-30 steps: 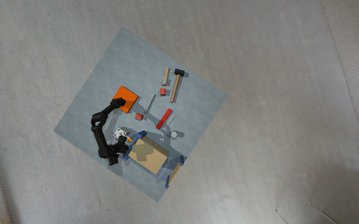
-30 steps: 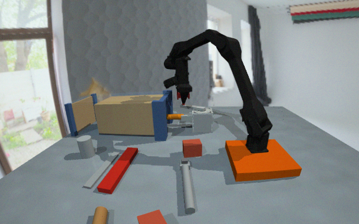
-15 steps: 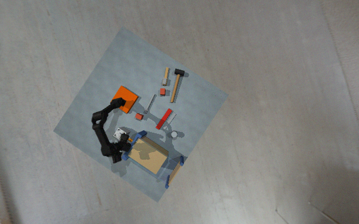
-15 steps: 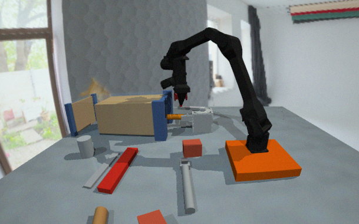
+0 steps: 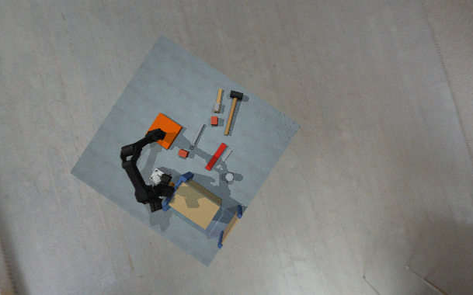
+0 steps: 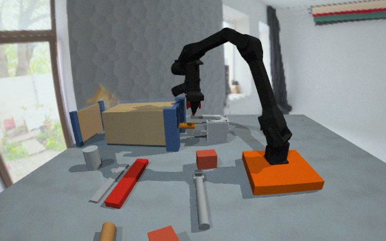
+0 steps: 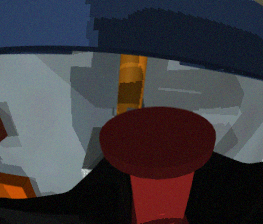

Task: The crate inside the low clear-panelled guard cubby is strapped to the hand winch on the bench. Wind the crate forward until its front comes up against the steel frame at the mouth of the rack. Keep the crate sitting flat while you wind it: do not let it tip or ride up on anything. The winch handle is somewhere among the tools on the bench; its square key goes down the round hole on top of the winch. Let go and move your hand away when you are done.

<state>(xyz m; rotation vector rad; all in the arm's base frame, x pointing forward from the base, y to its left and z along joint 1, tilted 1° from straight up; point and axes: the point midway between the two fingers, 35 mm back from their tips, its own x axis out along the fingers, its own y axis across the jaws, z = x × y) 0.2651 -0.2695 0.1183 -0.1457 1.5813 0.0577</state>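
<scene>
Now: gripper tip 40 mm past the grey crank handle and 10 mm above it. Also, from my gripper tip: grey winch 120 mm behind, 80 mm below; red knob 20 mm above; frame 60 mm ahead, 10 mm below.
</scene>
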